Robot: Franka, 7 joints.
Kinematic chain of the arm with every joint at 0, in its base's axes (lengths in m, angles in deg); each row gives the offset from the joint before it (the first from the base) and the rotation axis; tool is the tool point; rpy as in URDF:
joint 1: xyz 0 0 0.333 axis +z
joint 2: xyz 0 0 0 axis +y
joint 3: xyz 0 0 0.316 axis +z
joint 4: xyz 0.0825 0 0 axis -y
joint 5: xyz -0.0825 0 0.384 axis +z
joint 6: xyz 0 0 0 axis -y
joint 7: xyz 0.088 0 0 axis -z
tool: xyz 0 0 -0.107 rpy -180 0 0
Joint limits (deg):
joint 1: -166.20..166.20
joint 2: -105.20..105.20
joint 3: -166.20..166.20
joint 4: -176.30..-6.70
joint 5: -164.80..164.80
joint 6: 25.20..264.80
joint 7: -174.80..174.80
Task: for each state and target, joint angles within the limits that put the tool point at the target. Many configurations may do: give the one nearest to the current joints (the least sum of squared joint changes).
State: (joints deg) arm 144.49 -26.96 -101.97 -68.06 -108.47 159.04 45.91
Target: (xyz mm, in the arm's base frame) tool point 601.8 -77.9 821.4
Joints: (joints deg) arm 115.77 -23.46 -109.35 -65.21 -110.63 170.47 45.91
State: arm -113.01 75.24 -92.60 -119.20 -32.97 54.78 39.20
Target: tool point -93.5 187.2 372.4
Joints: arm -128.55 69.59 -93.13 -157.81 -24.52 56.43 39.20
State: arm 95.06 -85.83 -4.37 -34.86 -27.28 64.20 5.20
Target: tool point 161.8 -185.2 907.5
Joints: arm 101.88 -66.29 -8.33 -66.62 -23.49 50.51 5.20
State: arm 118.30 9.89 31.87 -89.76 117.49 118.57 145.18
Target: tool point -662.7 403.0 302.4
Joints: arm 127.55 50.08 26.18 -76.71 120.01 123.13 145.18
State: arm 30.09 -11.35 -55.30 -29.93 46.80 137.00 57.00
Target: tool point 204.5 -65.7 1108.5
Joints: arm 36.31 -17.29 -35.54 -40.65 45.58 101.58 57.00
